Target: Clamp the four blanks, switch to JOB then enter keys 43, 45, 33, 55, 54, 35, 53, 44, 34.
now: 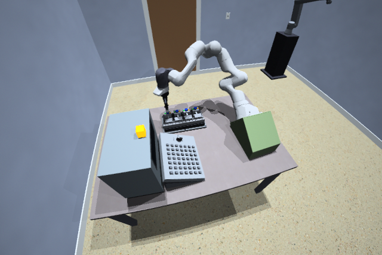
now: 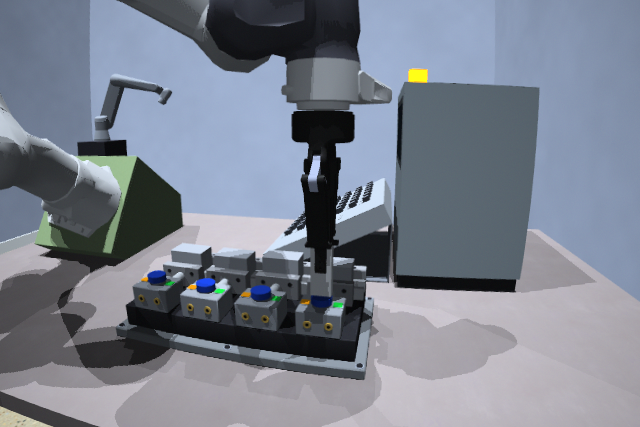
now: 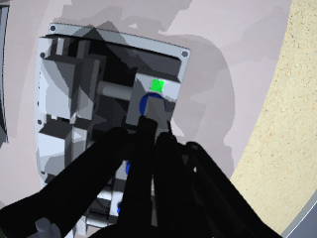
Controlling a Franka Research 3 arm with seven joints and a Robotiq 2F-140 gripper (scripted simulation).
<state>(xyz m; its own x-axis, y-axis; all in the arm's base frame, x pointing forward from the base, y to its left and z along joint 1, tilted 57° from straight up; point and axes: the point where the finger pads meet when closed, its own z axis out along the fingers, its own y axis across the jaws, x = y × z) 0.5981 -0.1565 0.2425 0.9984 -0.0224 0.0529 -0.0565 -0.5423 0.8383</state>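
Now: the selector knob 40 mm behind my hand, 320 mm to the left of it and 10 mm below it. The rest, counted from my hand: keypad 10 mm behind, 430 mm to the left, 60 mm below; key 70 mm behind, 450 mm to the left, 40 mm below.
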